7 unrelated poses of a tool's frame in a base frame.
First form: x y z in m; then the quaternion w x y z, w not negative.
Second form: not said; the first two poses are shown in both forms.
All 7 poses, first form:
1: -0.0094, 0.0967, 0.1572, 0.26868, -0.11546, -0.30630, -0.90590
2: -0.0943, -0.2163, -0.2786, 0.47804, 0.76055, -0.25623, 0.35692
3: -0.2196, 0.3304, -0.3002, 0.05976, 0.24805, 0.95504, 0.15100
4: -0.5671, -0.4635, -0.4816, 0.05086, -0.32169, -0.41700, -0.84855
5: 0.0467, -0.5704, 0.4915, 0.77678, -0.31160, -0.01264, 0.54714
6: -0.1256, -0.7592, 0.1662, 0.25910, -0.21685, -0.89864, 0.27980
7: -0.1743, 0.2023, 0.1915, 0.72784, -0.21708, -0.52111, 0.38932
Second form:
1: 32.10, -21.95, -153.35, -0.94, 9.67, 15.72
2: 117.90, -51.99, -4.52, -9.43, -21.63, -27.86
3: 161.44, 2.25, 150.51, -21.96, 33.04, -30.02
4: 56.59, -36.04, 166.99, -56.71, -46.35, -48.16
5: -31.72, 18.74, 64.95, 4.67, -57.04, 49.15
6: -139.06, -20.14, 145.28, -12.56, -75.92, 16.62
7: -63.32, -36.12, 79.03, -17.43, 20.23, 19.15
